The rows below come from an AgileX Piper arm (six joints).
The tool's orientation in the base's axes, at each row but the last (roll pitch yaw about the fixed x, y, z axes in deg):
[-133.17 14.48 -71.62]
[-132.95 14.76 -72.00]
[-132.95 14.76 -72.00]
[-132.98 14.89 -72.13]
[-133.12 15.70 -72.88]
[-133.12 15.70 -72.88]
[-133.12 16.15 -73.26]
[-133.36 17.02 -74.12]
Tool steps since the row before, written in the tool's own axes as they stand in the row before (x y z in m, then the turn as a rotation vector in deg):
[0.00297 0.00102 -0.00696 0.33 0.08 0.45]
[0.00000 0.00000 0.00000 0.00 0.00 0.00]
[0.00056 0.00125 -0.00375 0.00 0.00 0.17]
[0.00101 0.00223 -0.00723 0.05 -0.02 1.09]
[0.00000 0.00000 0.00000 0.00 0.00 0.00]
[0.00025 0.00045 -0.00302 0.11 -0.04 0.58]
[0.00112 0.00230 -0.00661 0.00 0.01 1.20]
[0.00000 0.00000 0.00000 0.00 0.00 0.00]
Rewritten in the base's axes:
[-0.00426 -0.00550 0.00315 0.33 -0.13 -0.44]
[0.00000 0.00000 0.00000 0.00 0.00 0.00]
[-0.00312 -0.00202 0.00144 0.11 0.07 -0.11]
[-0.00592 -0.00383 0.00293 0.73 0.38 -0.72]
[0.00000 0.00000 0.00000 0.00 0.00 0.00]
[-0.00219 -0.00142 0.00160 0.43 0.13 -0.38]
[-0.00559 -0.00363 0.00242 0.77 0.47 -0.79]
[0.00000 0.00000 0.00000 0.00 0.00 0.00]

